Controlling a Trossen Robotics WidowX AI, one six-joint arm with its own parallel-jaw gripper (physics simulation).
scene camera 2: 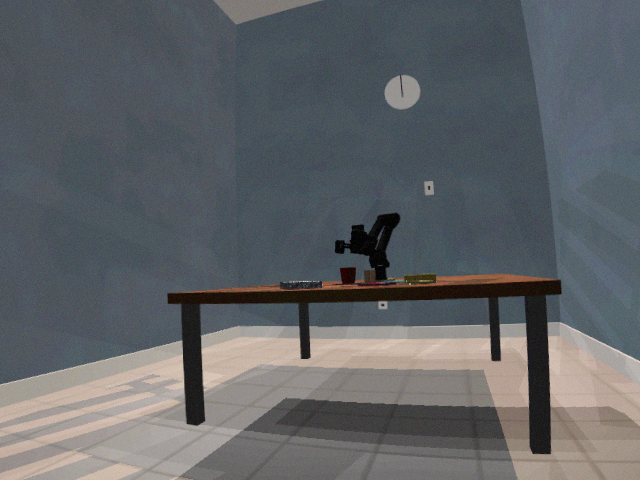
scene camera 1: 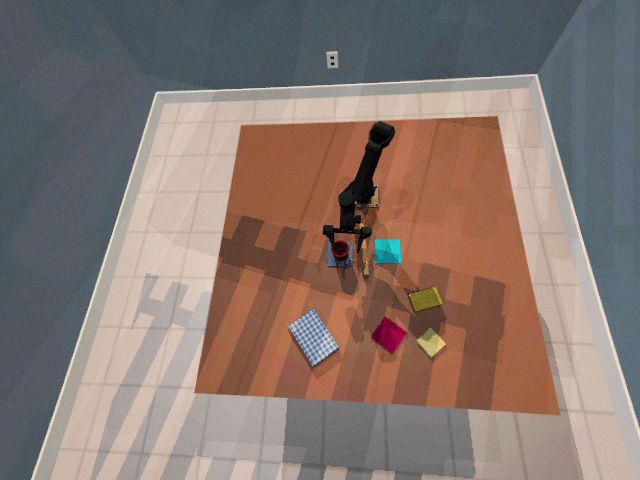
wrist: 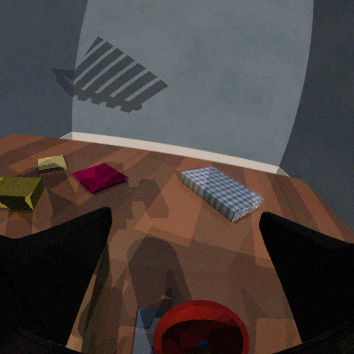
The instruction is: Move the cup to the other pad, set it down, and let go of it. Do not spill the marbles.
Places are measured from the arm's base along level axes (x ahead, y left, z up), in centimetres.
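Pixels of known places: gripper, fingertip midpoint: (scene camera 2: 350, 250) (scene camera 1: 346, 252) (wrist: 187, 218); arm's base, origin of the base link: (scene camera 2: 380, 279).
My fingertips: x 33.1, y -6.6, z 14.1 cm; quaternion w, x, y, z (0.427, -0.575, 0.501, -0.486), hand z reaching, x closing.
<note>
Ahead of a thing's pixels: the offset from my fingertips to its middle. "spot": to the spot under its first point.
The red cup {dx -4.7, dy -2.9, dz -11.3 cm} (scene camera 1: 339, 250) (scene camera 2: 347, 275) (wrist: 200, 311) stands upright on the blue pad {dx -4.8, dy -3.2, dz -16.0 cm} (scene camera 1: 331, 262) (wrist: 143, 334). A blue marble {dx -3.9, dy -4.6, dz -13.5 cm} (wrist: 203, 344) shows inside it in the wrist view; its other contents are dark. The cyan pad {dx -6.8, dy +17.2, dz -16.0 cm} (scene camera 1: 387, 251) lies on the other side of a wooden bar, with no cup on it. My gripper (scene camera 1: 346, 247) (scene camera 2: 339, 246) (wrist: 187, 218) is open and empty. In the second scene view it is above the cup's rim, with a gap between them. In the wrist view the cup is low in the frame, between the two spread fingers.
The wooden bar {spot: dx +1.3, dy +8.1, dz -9.4 cm} (scene camera 1: 366, 264) (scene camera 2: 369, 276) stands between the pads. A checkered block {dx +30.4, dy -11.9, dz -13.9 cm} (scene camera 1: 313, 337) (scene camera 2: 300, 284) (wrist: 221, 191), a magenta square {spot: dx +28.1, dy +17.1, dz -14.3 cm} (scene camera 1: 388, 335) (wrist: 101, 177), a yellow block {dx +13.7, dy +31.3, dz -13.7 cm} (scene camera 1: 425, 299) (scene camera 2: 419, 278) (wrist: 19, 193) and a pale yellow piece {dx +29.6, dy +32.8, dz -14.6 cm} (scene camera 1: 431, 343) (wrist: 52, 163) lie farther from the arm's base.
</note>
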